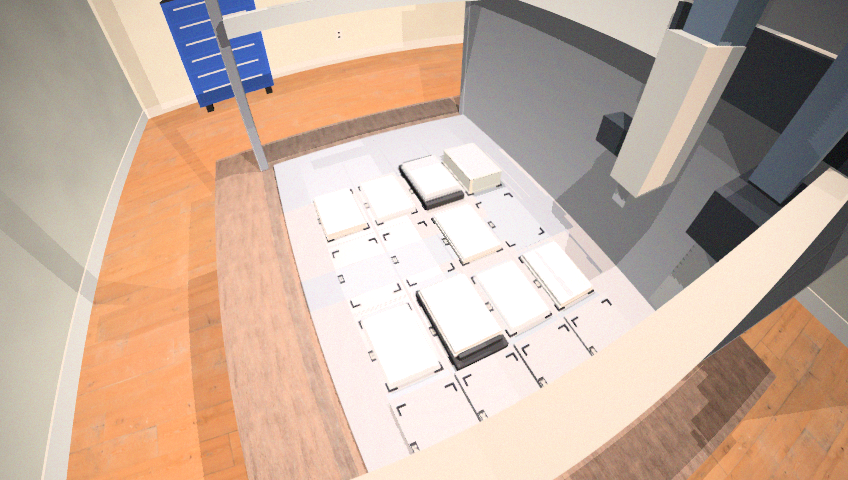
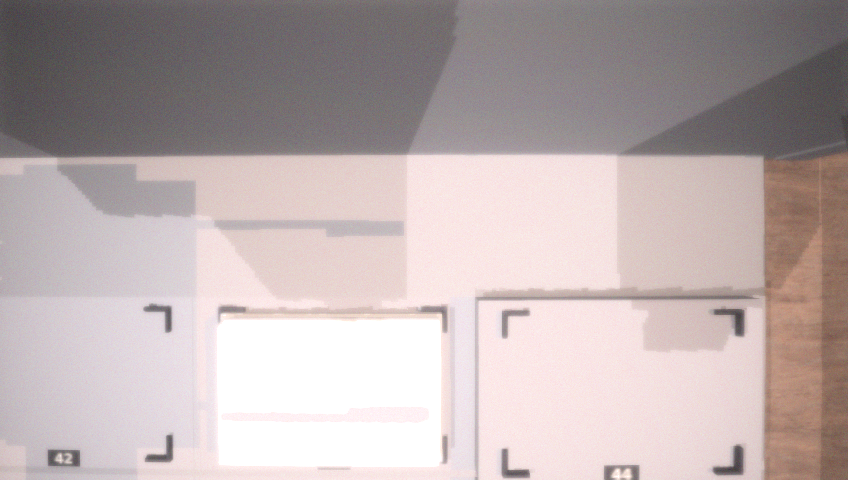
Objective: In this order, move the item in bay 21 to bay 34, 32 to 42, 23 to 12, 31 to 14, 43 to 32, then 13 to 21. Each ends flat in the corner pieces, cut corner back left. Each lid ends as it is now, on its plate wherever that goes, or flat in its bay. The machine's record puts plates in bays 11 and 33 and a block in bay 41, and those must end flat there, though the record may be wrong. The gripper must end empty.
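Frame: origin at the robot's base, x left, y up, z ahead, level; metres.
Seen in the pictures: gripper, between the fingertips: [image 1: 678,292]; robot's base, origin of its link: [image 1: 315,202].
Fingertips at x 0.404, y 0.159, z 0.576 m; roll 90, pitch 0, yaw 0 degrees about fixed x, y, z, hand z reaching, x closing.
Pixels of each thing's top centre, then the offset from my fingertips to it. "spot": a spot on its surface instead.
- bay 21, a spot on its surface: [image 1: 387,197] spot: dy -0.145, dx -0.254, dz -0.502 m
- bay 32, a spot on its surface: [image 1: 467,231] spot: dy -0.142, dx -0.150, dz -0.341 m
- bay 13, a spot on its surface: [image 1: 401,347] spot: dy -0.144, dx -0.360, dz -0.173 m
- bay 43, a spot on its surface: [image 2: 330,362] [image 1: 565,267] spot: dy -0.145, dx -0.022, dz -0.183 m
- bay 23, a spot on its surface: [image 1: 461,315] spot: dy -0.122, dx -0.257, dz -0.174 m
- bay 31, a spot on its surface: [image 1: 431,180] spot: dy -0.122, dx -0.156, dz -0.489 m
- bay 11, a spot on its surface: [image 1: 340,212] spot: dy -0.143, dx -0.361, dz -0.501 m
- bay 33, a spot on its surface: [image 1: 512,297] spot: dy -0.145, dx -0.153, dz -0.175 m
- bay 41, a spot on its surface: [image 1: 473,166] spot: dy -0.117, dx -0.050, dz -0.489 m
- Bay 44, a spot on its surface: [image 2: 618,386] spot: dy -0.144, dx -0.036, dz -0.022 m
- Bay 22, a spot on its surface: [image 1: 419,258] spot: dy -0.159, dx -0.257, dz -0.332 m
White items lie in bay 21 [image 1: 387,197], bay 32 [image 1: 467,231], bay 13 [image 1: 401,347] and bay 43 [image 1: 556,273] [image 2: 330,362]. White-topped items with dark bases lie in bay 23 [image 1: 461,315] and bay 31 [image 1: 431,180]. A plate in bay 11 [image 1: 340,212], a plate in bay 33 [image 1: 512,297] and a tall cream block in bay 41 [image 1: 473,166] look flat. Bays 12 [image 1: 365,274], 42 [image 1: 514,220] [image 2: 71,380], 14 [image 1: 440,411] and 34 [image 1: 550,356] show no item. Glare hides cut corners and lid edges. The gripper's jaws do not show.
Bay 44 [image 2: 618,386] has its corner pieces showing beside bay 43. Bay 22 [image 1: 419,258] holds no item. A grey back panel [image 1: 553,113] [image 2: 208,77] borders the deck. A pale upright housing [image 1: 672,118] hangs at the right; a cream beam crosses the front.
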